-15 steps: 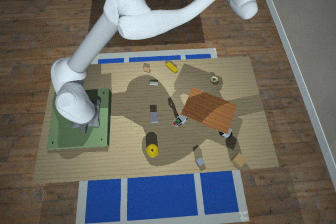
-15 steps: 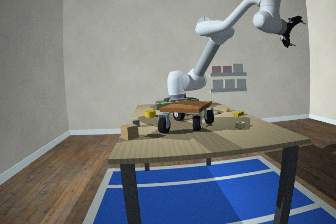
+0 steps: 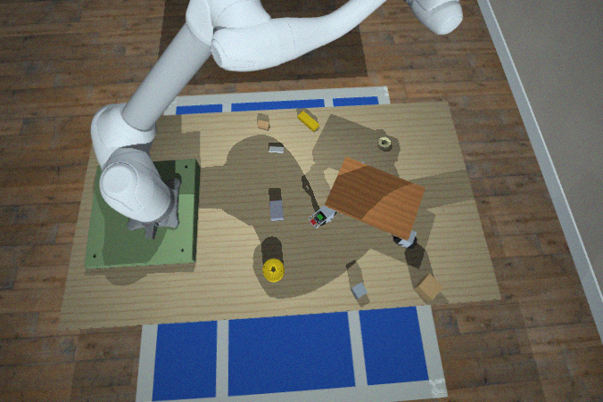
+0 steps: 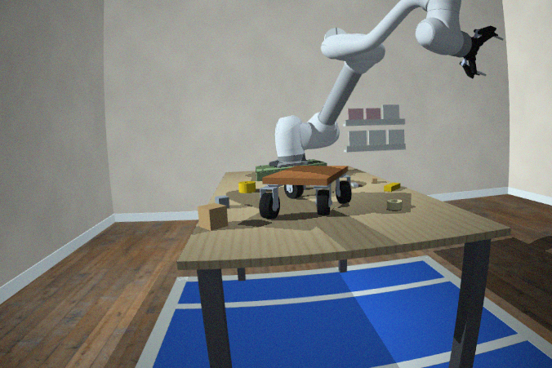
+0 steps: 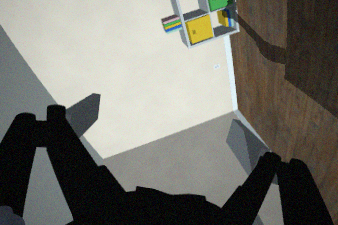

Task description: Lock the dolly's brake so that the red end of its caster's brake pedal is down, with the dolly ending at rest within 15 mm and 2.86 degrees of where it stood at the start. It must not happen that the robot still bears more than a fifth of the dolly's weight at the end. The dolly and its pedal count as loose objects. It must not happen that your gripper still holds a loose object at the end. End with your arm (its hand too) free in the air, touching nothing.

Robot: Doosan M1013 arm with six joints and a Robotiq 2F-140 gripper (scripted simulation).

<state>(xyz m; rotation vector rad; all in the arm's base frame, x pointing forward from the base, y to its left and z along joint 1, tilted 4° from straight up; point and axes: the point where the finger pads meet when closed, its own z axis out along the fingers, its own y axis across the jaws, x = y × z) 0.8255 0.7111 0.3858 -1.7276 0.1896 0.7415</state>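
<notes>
The brake pedal lies 24 cm behind my hand, 78 cm to the right of it and 44 cm below it. From my hand the other things lie so: white piece: 37 cm behind, 46 cm to the right, 52 cm below; then yellow block: 23 cm behind, 33 cm to the right, 51 cm below; then pale lilac block: 38 cm behind, 72 cm to the right, 51 cm below.
</notes>
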